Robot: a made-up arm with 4 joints. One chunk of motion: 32 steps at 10 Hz.
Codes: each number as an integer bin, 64 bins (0 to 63) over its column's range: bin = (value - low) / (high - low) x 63, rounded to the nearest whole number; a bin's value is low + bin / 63 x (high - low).
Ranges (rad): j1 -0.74..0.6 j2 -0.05..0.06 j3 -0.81..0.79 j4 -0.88..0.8
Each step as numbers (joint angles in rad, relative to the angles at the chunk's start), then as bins.
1 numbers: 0.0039 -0.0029 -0.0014 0.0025
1 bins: 35 27 32 33
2 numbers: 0.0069 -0.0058 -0.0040 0.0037
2 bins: 35 25 32 33
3 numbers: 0.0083 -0.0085 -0.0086 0.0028
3 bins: 35 24 32 33
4 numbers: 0.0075 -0.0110 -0.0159 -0.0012
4 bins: 35 22 31 33
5 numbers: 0.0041 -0.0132 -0.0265 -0.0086
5 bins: 35 21 31 33
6 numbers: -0.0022 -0.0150 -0.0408 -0.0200
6 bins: 35 20 30 32
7 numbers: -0.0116 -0.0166 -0.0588 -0.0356
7 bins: 34 19 30 32
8 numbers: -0.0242 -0.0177 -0.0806 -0.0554
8 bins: 34 18 29 31
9 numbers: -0.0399 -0.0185 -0.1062 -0.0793
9 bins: 33 18 28 30
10 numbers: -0.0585 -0.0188 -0.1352 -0.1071
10 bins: 32 18 27 29
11 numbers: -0.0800 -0.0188 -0.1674 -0.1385
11 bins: 31 18 25 28
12 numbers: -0.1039 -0.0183 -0.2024 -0.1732
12 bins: 30 18 24 27
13 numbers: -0.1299 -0.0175 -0.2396 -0.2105
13 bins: 29 19 22 25
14 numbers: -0.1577 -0.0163 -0.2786 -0.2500
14 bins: 27 19 21 24
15 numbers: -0.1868 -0.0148 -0.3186 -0.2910
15 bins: 26 20 19 22
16 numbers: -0.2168 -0.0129 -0.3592 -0.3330
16 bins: 25 21 18 21
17 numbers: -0.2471 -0.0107 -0.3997 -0.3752
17 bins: 23 23 16 19
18 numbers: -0.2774 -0.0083 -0.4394 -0.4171
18 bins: 22 24 15 17
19 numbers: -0.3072 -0.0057 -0.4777 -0.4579
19 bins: 20 25 13 16
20 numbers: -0.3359 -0.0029 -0.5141 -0.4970
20 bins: 19 27 12 14
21 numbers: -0.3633 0.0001 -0.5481 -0.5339
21 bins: 18 29 10 13
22 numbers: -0.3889 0.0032 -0.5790 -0.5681
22 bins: 17 30 9 12
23 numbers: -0.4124 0.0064 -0.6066 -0.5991
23 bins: 15 32 8 11
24 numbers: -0.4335 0.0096 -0.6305 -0.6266
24 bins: 14 34 7 10
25 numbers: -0.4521 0.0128 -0.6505 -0.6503
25 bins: 14 36 6 9
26 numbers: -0.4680 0.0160 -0.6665 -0.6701
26 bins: 13 38 6 8
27 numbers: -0.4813 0.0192 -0.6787 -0.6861
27 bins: 12 40 5 7
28 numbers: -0.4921 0.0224 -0.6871 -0.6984
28 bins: 12 41 5 7
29 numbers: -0.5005 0.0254 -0.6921 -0.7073
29 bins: 11 43 5 6
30 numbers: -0.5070 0.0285 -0.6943 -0.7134
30 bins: 11 45 5 6
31 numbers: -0.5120 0.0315 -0.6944 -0.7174
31 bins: 11 47 5 6
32 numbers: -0.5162 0.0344 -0.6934 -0.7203
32 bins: 11 48 5 6
